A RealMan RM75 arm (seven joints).
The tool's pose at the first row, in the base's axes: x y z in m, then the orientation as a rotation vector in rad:
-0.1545 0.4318 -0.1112 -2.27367 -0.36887 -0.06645
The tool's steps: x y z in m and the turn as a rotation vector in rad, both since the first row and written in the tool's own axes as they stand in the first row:
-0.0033 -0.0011 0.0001 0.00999 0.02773 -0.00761
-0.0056 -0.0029 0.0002 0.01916 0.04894 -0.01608
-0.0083 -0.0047 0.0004 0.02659 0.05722 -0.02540
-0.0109 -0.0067 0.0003 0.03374 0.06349 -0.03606
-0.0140 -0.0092 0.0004 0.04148 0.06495 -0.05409
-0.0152 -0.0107 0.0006 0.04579 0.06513 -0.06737
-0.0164 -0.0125 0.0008 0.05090 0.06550 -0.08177
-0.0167 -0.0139 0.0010 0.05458 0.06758 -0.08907
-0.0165 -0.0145 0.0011 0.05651 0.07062 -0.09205
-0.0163 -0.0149 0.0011 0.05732 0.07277 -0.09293
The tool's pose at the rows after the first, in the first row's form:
-0.1580 0.4318 -0.1110 -2.25929 -0.36252 -0.09973
-0.1607 0.4324 -0.1102 -2.24609 -0.36058 -0.12607
-0.1638 0.4330 -0.1094 -2.23602 -0.36644 -0.13856
-0.1669 0.4336 -0.1084 -2.22619 -0.37484 -0.14950
-0.1705 0.4345 -0.1071 -2.21497 -0.39397 -0.15862
-0.1721 0.4353 -0.1064 -2.20811 -0.40855 -0.16463
-0.1738 0.4363 -0.1054 -2.20012 -0.42420 -0.17122
-0.1745 0.4372 -0.1046 -2.19472 -0.43105 -0.17642
-0.1745 0.4377 -0.1042 -2.19178 -0.43267 -0.18089
-0.1744 0.4380 -0.1038 -2.19051 -0.43248 -0.18355

